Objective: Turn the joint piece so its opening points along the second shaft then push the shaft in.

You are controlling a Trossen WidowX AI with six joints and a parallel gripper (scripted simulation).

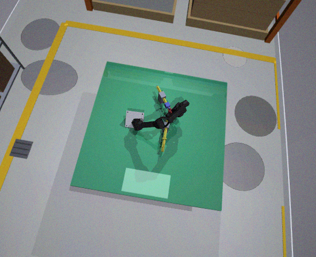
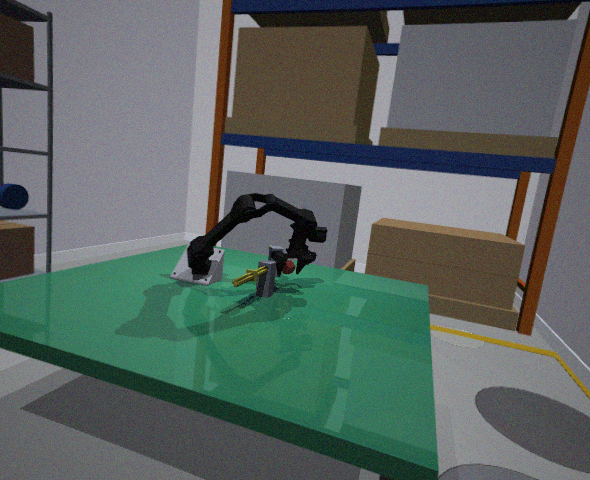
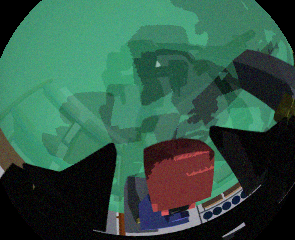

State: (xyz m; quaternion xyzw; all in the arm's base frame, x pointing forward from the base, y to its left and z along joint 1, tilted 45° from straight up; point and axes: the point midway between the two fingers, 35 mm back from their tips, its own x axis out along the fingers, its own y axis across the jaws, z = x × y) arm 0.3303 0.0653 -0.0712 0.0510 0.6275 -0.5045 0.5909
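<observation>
The red square joint piece is 1 cm behind my gripper tip and 3 cm above it.
</observation>
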